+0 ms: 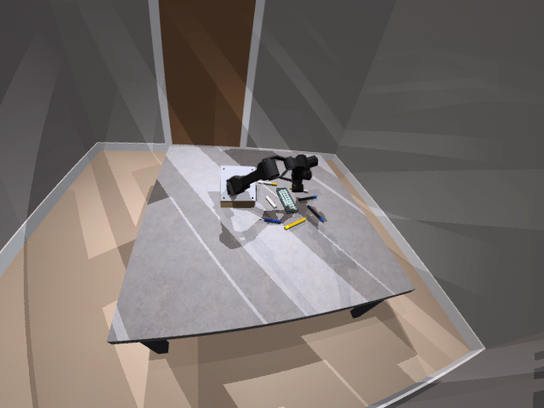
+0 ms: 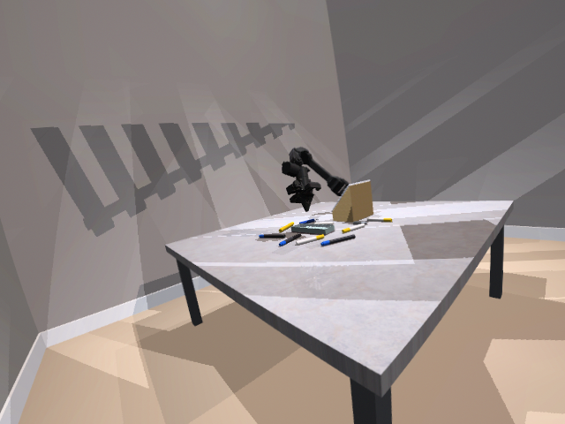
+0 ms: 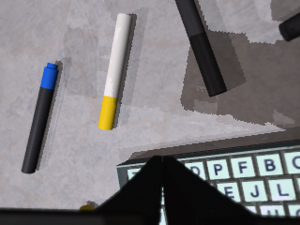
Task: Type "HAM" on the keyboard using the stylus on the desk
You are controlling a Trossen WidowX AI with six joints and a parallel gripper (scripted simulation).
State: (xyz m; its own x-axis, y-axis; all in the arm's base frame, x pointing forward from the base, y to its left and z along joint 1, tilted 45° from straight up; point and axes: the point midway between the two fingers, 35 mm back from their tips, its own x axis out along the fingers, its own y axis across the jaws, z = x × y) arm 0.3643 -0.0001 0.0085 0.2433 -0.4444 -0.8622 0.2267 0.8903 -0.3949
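Right now my gripper tip is 90 mm to the left of the M key, 90 mm above it and 30 mm past it. Also, from my gripper tip: blue stylus: 210 mm behind, 170 mm to the right, 100 mm below.
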